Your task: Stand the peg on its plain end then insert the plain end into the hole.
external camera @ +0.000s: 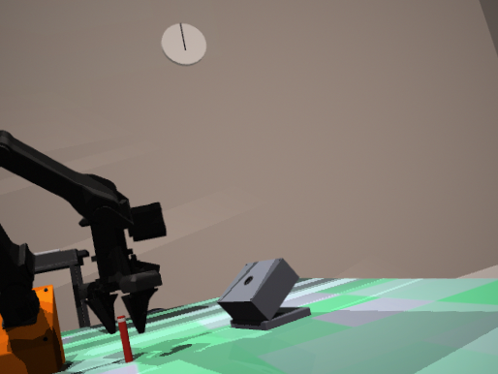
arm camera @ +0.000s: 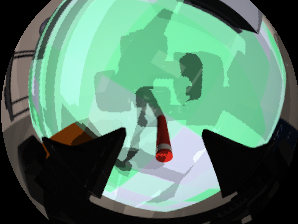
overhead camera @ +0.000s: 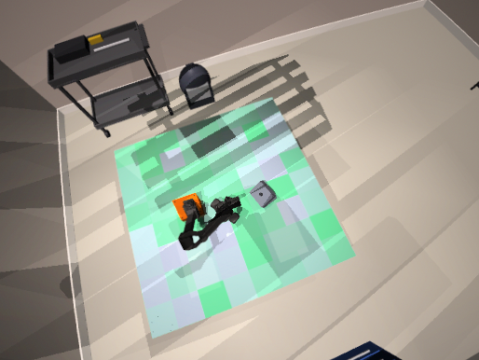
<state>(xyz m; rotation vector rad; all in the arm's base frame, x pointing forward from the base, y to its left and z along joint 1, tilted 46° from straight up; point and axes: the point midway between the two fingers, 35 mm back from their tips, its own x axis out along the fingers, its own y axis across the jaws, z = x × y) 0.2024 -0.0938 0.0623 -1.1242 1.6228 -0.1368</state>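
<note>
Right now the sloped panel is 260 mm ahead of my gripper tip, 50 mm to the left of it and 20 mm above it. Round my gripper tip: red peg (10 mm above).
</note>
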